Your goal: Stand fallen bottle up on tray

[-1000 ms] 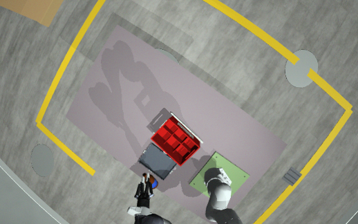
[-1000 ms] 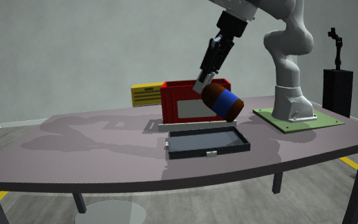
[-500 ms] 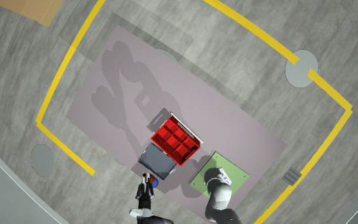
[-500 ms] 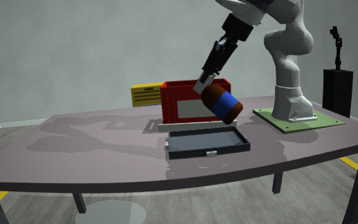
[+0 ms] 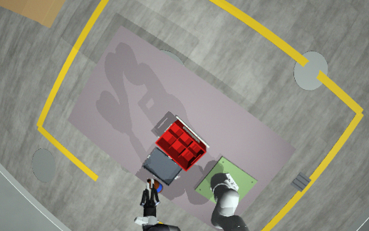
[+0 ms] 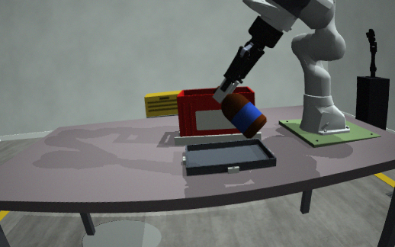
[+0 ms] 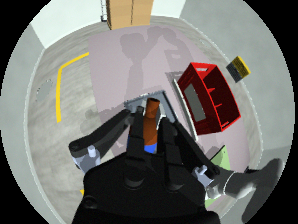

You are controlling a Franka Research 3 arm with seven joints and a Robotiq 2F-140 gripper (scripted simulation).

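Right now my hand is 30 mm past the glass bottle, 10 mm to the right of it and 50 mm above it. The rest, counted from my hand: tray 60 mm to the right, 200 mm below; red crate 30 mm ahead, 310 mm to the right, 130 mm below.
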